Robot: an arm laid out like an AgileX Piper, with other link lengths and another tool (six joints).
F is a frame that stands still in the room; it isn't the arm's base.
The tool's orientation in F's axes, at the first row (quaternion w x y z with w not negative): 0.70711, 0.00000, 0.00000, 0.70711
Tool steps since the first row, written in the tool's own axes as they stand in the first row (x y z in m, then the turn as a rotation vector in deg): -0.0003, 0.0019, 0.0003, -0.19, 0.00, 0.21; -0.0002, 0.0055, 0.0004, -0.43, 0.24, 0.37; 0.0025, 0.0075, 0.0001, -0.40, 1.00, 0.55; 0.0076, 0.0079, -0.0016, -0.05, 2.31, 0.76; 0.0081, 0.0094, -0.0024, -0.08, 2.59, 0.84; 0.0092, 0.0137, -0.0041, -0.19, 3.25, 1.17; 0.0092, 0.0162, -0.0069, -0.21, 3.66, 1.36; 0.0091, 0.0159, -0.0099, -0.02, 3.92, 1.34; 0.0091, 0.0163, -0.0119, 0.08, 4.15, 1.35; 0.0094, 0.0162, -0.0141, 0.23, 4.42, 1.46; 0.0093, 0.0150, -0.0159, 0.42, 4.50, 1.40
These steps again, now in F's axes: -0.0019, -0.0003, 0.0003, 0.00, -0.19, 0.21; -0.0055, -0.0002, 0.0004, -0.24, -0.43, 0.37; -0.0075, 0.0025, 0.0001, -1.00, -0.40, 0.55; -0.0079, 0.0076, -0.0016, -2.31, -0.05, 0.76; -0.0094, 0.0081, -0.0024, -2.59, -0.08, 0.84; -0.0137, 0.0092, -0.0041, -3.25, -0.19, 1.17; -0.0162, 0.0092, -0.0069, -3.66, -0.21, 1.36; -0.0159, 0.0091, -0.0099, -3.92, -0.02, 1.34; -0.0163, 0.0091, -0.0119, -4.15, 0.08, 1.35; -0.0162, 0.0094, -0.0141, -4.42, 0.23, 1.46; -0.0150, 0.0093, -0.0159, -4.50, 0.42, 1.40
